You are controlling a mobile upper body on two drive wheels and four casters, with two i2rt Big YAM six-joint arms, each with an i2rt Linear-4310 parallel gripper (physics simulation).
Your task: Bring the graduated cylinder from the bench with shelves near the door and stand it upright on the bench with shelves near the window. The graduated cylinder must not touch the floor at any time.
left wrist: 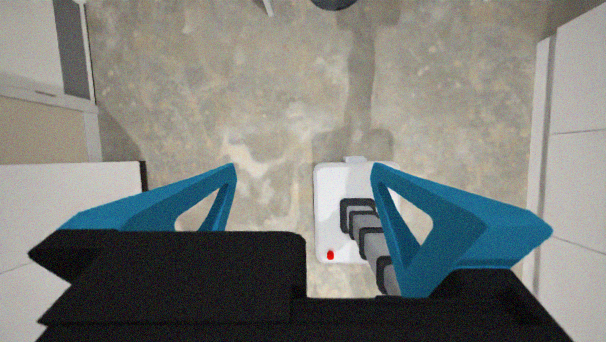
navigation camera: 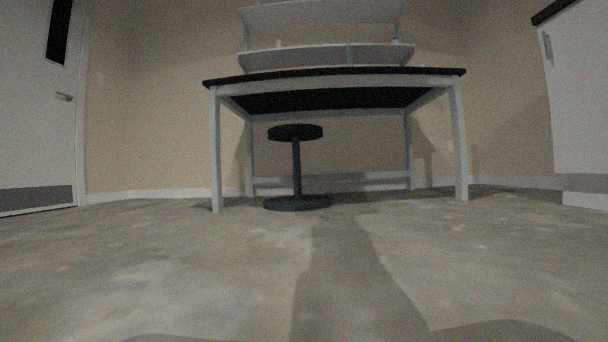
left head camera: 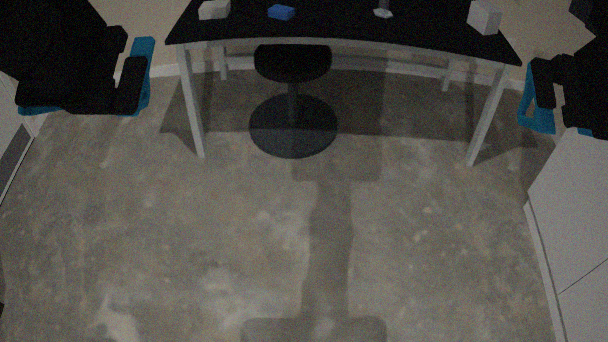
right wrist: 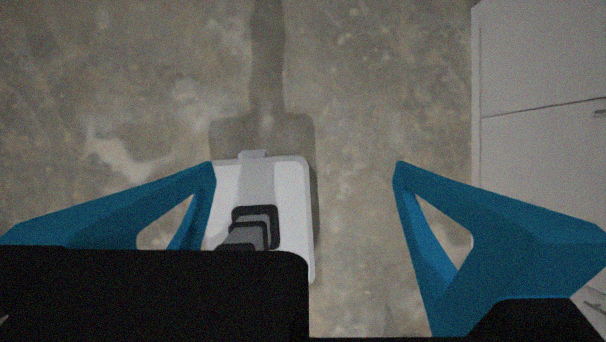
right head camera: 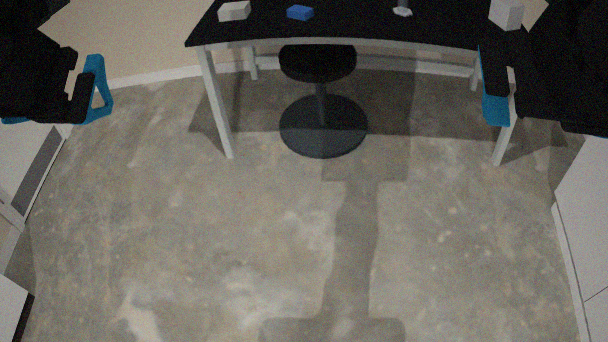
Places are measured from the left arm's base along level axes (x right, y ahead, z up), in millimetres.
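Pixels of known places: left gripper, fingertip midpoint: (left wrist: 303, 170) (left head camera: 108, 100) (right head camera: 81, 108); right gripper, fingertip midpoint: (left head camera: 549, 123) (right wrist: 304, 171) (right head camera: 524, 116).
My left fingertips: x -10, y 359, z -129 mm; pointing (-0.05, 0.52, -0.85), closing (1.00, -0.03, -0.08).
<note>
For each thing: its top centre in the pictures, then the offset to it from my left fingertips. "*": a spot on its surface instead.
- graduated cylinder, surface spot: (right head camera: 402, 11) (left head camera: 383, 13) * dx +536, dy +1165, dz -504 mm
- pale block, middle of its top: (left head camera: 214, 4) (right head camera: 233, 5) dx -173, dy +1177, dz -461 mm
- blue block, middle of its top: (left head camera: 281, 8) (right head camera: 299, 8) dx +114, dy +1119, dz -479 mm
- white box, middle of its top: (left head camera: 487, 6) dx +1058, dy +1212, dz -389 mm
- black stool, middle of its top: (right head camera: 317, 52) (left head camera: 292, 52) (navigation camera: 295, 130) dx +156, dy +1240, dz -798 mm
The graduated cylinder (left head camera: 383, 12) (right head camera: 402, 11) stands on the black top of the bench with shelves (left head camera: 325, 31) (right head camera: 350, 31) (navigation camera: 325, 75), right of its middle; its hexagonal base and lowest part show at the top edge of both head views, the rest is cut off. A door (navigation camera: 30, 115) is to the left of this bench. My left gripper (left wrist: 303, 170) is open and empty, held above the floor short of the bench. My right gripper (right wrist: 304, 171) is open and empty, also short of the bench. The bench near the window cannot be made out.
A pale block (left head camera: 215, 9) (right head camera: 234, 11), a blue block (left head camera: 281, 12) (right head camera: 300, 12) and a white box (left head camera: 484, 18) (right head camera: 506, 14) are on the bench. A black stool (left head camera: 293, 62) (navigation camera: 295, 132) stands partly under its front. White cabinets (left head camera: 575, 200) (navigation camera: 575, 110) line the right side.
</note>
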